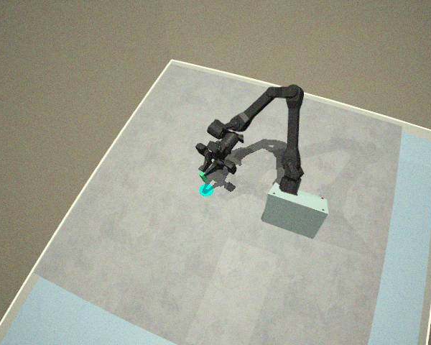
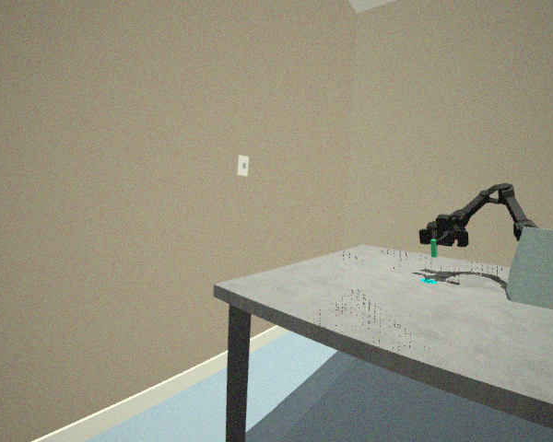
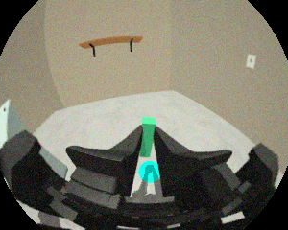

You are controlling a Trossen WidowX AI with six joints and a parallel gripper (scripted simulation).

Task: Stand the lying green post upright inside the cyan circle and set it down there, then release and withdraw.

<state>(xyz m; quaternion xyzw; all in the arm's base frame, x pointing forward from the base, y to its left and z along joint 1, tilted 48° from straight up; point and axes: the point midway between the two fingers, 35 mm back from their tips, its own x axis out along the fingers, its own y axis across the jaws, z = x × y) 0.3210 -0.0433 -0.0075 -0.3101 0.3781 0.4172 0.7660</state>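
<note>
Right now my gripper tip is 20 mm to the left of the cyan circle and 150 mm above it. The rest, counted from my gripper tip: green post 20 mm below.
</note>
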